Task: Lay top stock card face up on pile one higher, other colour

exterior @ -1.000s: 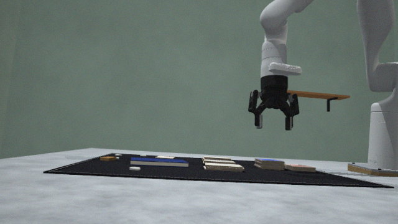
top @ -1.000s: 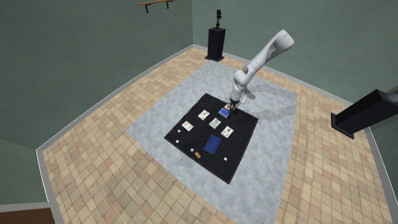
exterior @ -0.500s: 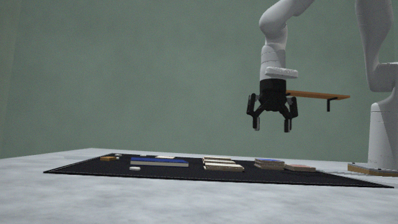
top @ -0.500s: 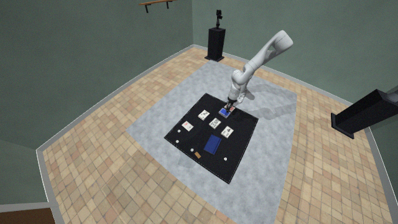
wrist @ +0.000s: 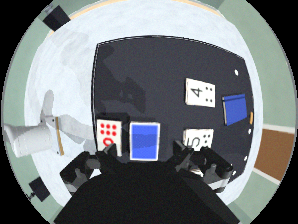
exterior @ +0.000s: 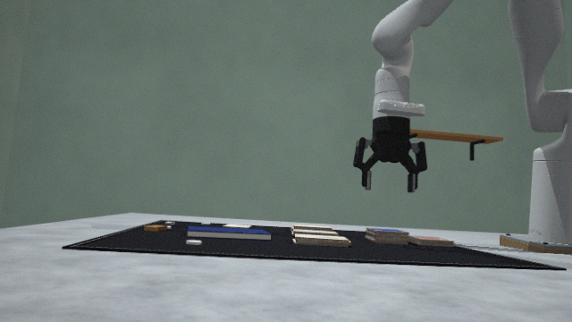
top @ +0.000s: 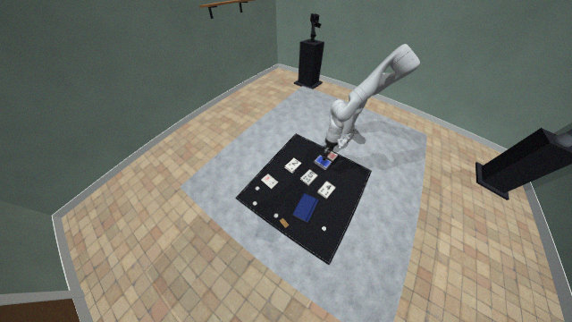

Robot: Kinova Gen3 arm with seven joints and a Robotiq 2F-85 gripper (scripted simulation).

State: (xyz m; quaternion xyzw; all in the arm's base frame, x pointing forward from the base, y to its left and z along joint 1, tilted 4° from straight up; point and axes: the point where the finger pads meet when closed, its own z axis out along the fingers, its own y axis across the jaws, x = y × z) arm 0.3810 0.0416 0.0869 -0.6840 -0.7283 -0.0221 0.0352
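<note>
Right now the blue-backed card is 90 mm below my hand and 20 mm to the right of it.
</note>
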